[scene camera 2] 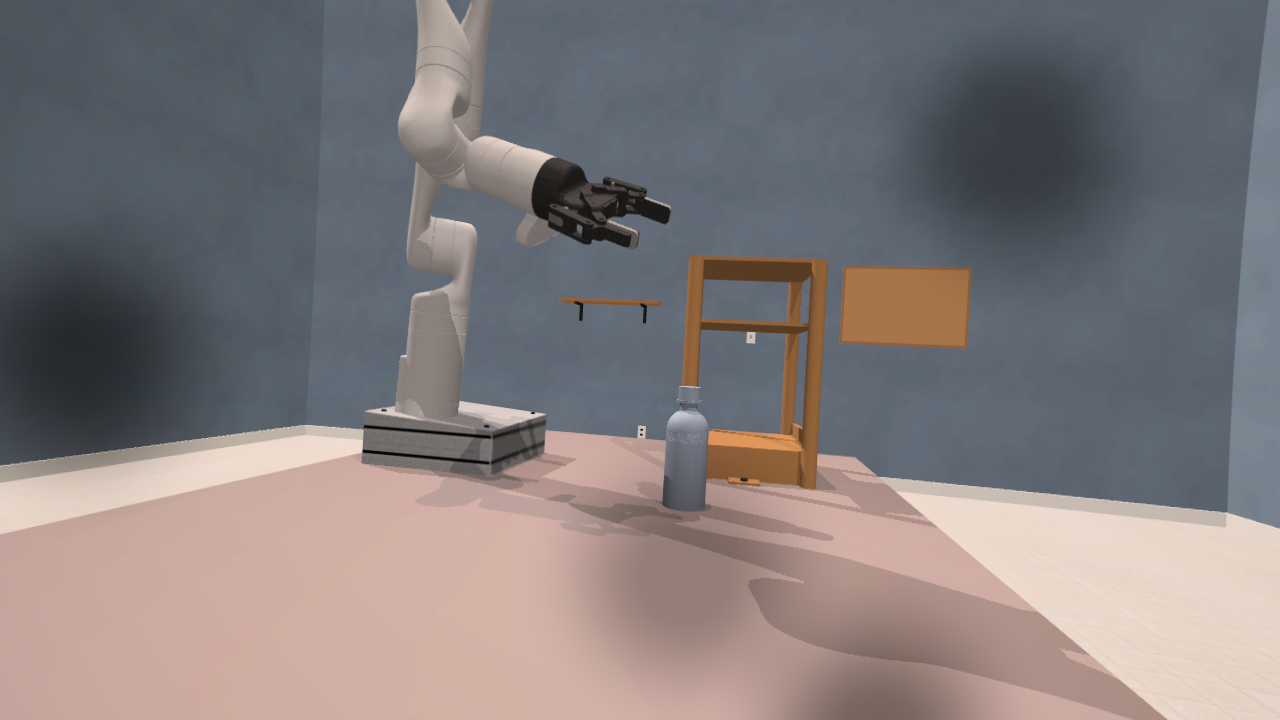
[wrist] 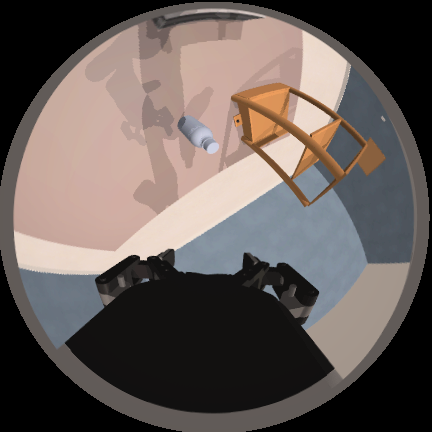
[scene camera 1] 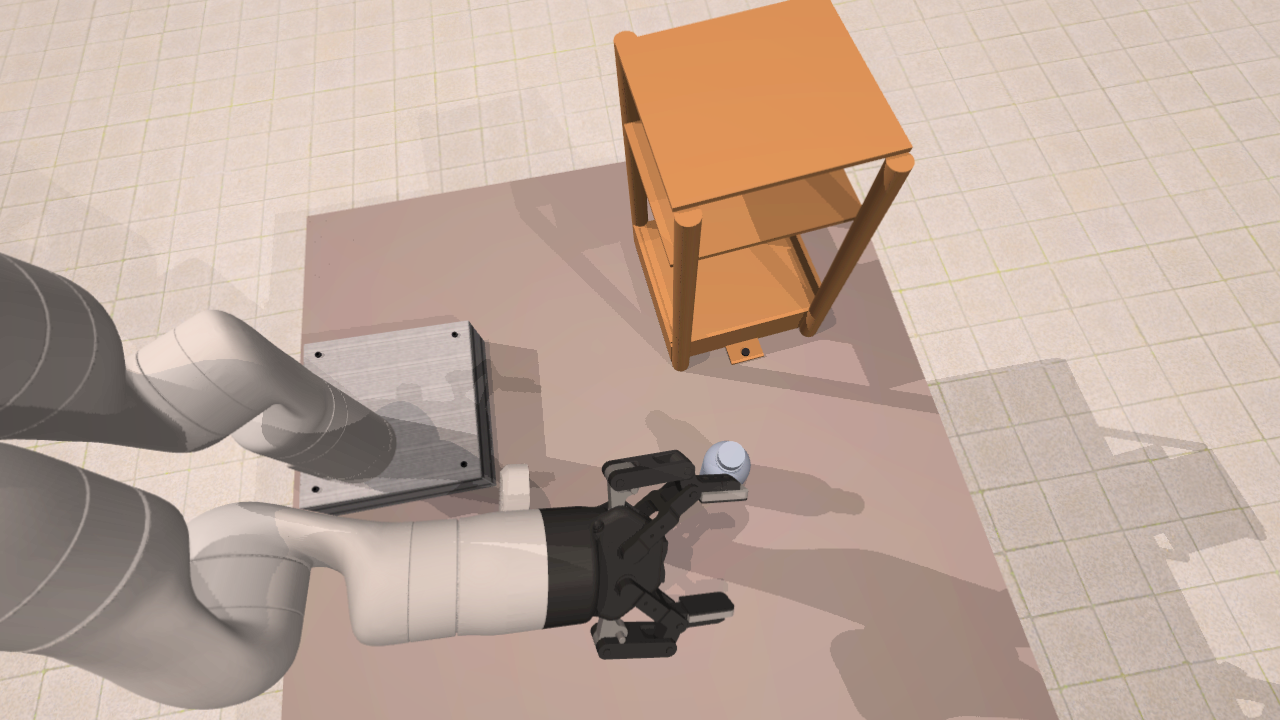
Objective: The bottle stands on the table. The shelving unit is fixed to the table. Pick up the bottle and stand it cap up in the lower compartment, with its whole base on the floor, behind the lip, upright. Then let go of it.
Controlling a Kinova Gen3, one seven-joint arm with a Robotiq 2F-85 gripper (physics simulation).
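Pixels of known places: gripper, fingertip midpoint: (scene camera 2: 654,227) (wrist: 208,258) (scene camera 1: 736,547); arm's base, origin of the base link: (scene camera 2: 429,412) (scene camera 1: 360,447).
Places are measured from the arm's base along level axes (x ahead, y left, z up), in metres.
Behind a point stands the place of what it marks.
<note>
The blue-grey bottle (scene camera 1: 716,463) {z 0.043, x 0.428, y -0.161 m} (scene camera 2: 685,461) {z -0.018, x 0.442, y -0.190 m} (wrist: 196,131) {z 0.029, x 0.416, y -0.166 m} stands upright, cap up, on the table (scene camera 1: 572,385) {z -0.082, x 0.280, y 0.032 m} (scene camera 2: 268,608) {z -0.082, x 0.149, y -0.517 m} (wrist: 65,165) {z -0.082, x 0.220, y -0.474 m}. The orange shelving unit (scene camera 1: 760,98) {z 0.294, x 0.549, y 0.117 m} (scene camera 2: 813,376) {z 0.100, x 0.642, y 0.000 m} (wrist: 320,151) {z 0.226, x 0.434, y 0.009 m} stands behind the bottle in the scene camera 2 view. The floor of its lower compartment (scene camera 1: 751,286) {z -0.026, x 0.571, y 0.080 m} (wrist: 270,115) has a raised lip (scene camera 2: 754,461) {z -0.048, x 0.558, y 0.021 m} at the front. My gripper (scene camera 1: 717,548) {z 0.266, x 0.391, y -0.261 m} (scene camera 2: 640,225) {z 0.266, x 0.391, y -0.261 m} (wrist: 208,258) {z 0.266, x 0.391, y -0.261 m} is open and empty, high above the table and well above the bottle's cap. In the scene camera 1 view one finger overlaps the bottle's lower edge.
The metal base block (scene camera 1: 402,385) {z -0.002, x 0.064, y 0.070 m} (scene camera 2: 429,443) {z -0.040, x 0.037, y -0.069 m} carries the arm at the left. A small orange tab (scene camera 1: 744,351) {z -0.074, x 0.539, y 0.004 m} (scene camera 2: 743,481) {z -0.078, x 0.539, y -0.003 m} (wrist: 237,120) {z -0.075, x 0.539, y 0.002 m} with a dark screw juts from the unit's front. A middle shelf (scene camera 1: 778,214) {z 0.188, x 0.562, y 0.054 m} (scene camera 2: 751,325) {z 0.182, x 0.545, y 0.052 m} and corner posts bound the lower compartment.
</note>
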